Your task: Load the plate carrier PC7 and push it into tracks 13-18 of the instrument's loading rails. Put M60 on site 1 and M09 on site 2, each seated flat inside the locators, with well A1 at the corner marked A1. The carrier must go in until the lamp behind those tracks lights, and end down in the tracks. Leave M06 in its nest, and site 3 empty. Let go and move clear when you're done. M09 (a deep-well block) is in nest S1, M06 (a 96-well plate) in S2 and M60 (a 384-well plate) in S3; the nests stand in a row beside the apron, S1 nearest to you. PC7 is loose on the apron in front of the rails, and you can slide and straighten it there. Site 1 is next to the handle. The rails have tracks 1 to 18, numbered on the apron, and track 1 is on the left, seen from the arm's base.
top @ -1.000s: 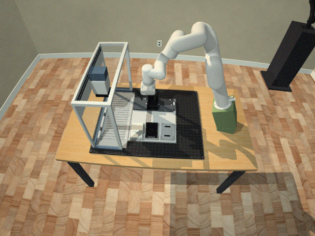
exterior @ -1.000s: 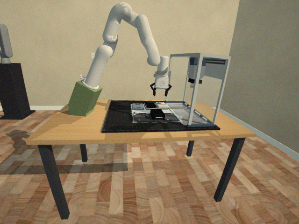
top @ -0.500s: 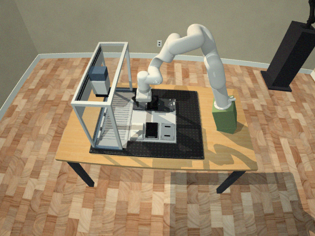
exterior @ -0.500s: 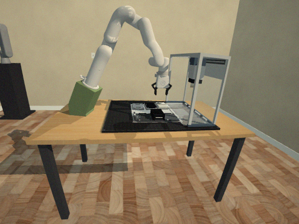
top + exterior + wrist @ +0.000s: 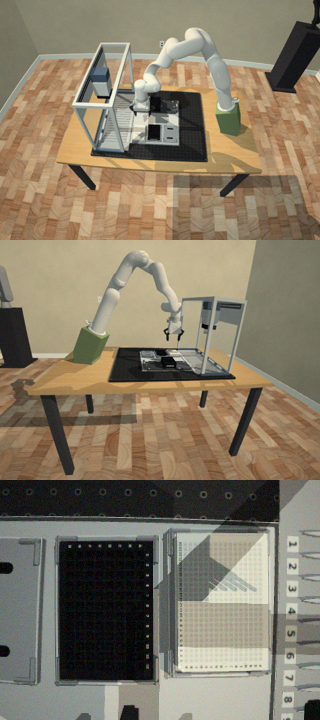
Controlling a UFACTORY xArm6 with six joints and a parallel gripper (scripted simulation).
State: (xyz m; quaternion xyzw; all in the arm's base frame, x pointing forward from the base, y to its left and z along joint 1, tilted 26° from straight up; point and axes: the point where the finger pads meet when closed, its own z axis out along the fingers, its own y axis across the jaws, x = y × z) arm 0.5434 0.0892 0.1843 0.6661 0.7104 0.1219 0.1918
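The plate nest is 14 cm below my hand, 7 cm to the left of it and 2 cm ahead of it. The rest, counted from my hand: apron (15 cm below, 9 cm behind, 7 cm to the right); then black 96-well plate (13 cm below, 8 cm behind, 5 cm to the left); then nest S1 (20 cm behind, 14 cm below, 5 cm to the left).
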